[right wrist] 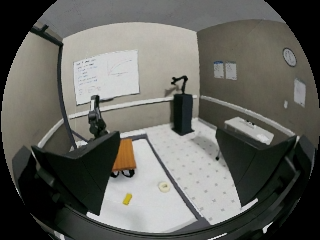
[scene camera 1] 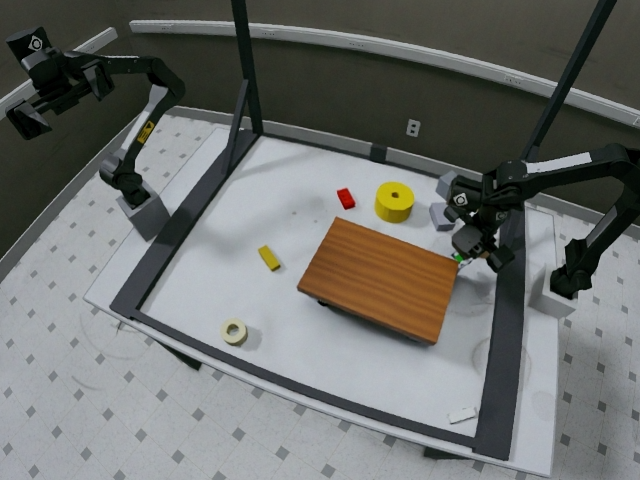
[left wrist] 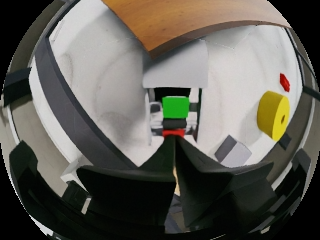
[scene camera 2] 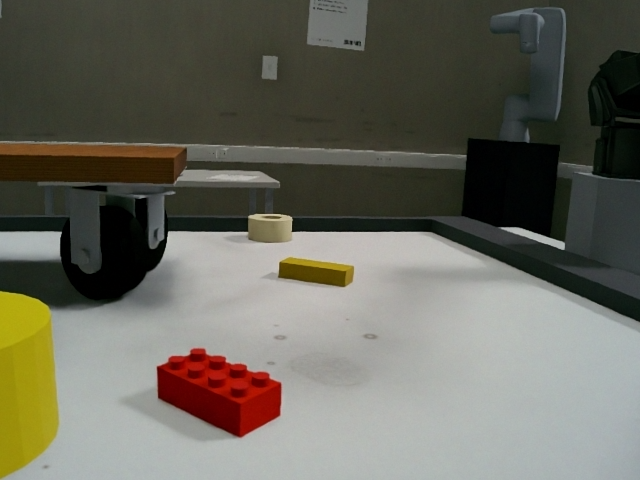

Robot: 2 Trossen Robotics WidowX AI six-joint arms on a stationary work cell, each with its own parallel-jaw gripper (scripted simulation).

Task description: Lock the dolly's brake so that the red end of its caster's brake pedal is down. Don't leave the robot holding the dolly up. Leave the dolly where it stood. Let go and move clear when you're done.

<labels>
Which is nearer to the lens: the brake pedal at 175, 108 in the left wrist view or the grey block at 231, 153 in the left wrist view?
The brake pedal.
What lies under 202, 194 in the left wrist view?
The left gripper.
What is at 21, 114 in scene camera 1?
The right gripper.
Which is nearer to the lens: the red brick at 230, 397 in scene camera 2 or the yellow block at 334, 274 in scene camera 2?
The red brick.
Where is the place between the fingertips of the left gripper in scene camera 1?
466, 254
</labels>
